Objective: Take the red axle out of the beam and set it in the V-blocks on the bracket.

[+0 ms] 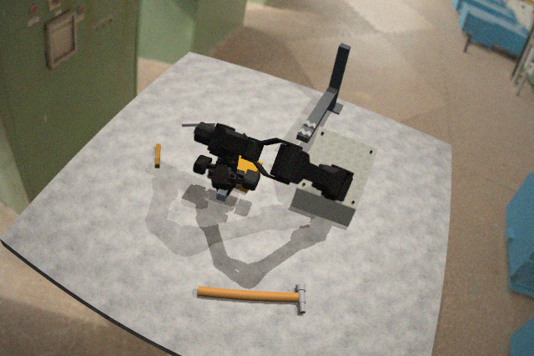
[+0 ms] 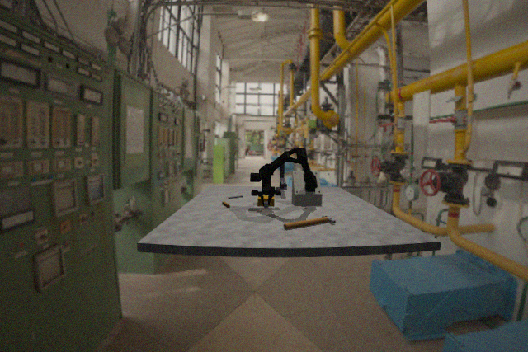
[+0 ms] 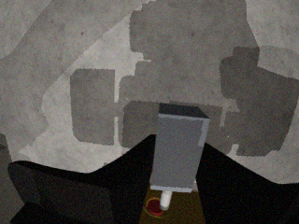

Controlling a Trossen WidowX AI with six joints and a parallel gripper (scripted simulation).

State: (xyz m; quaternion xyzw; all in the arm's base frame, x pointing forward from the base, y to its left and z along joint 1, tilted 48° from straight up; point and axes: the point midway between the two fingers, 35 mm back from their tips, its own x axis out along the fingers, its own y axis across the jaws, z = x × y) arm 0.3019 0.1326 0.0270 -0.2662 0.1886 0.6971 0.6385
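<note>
Right now the block is 20 mm to the right of my gripper tip and 10 mm above it. From my gripper tip the other things lie so: beam 110 mm to the right, 10 mm above; short orange stick 270 mm ahead, 40 mm to the right, 10 mm below.
</note>
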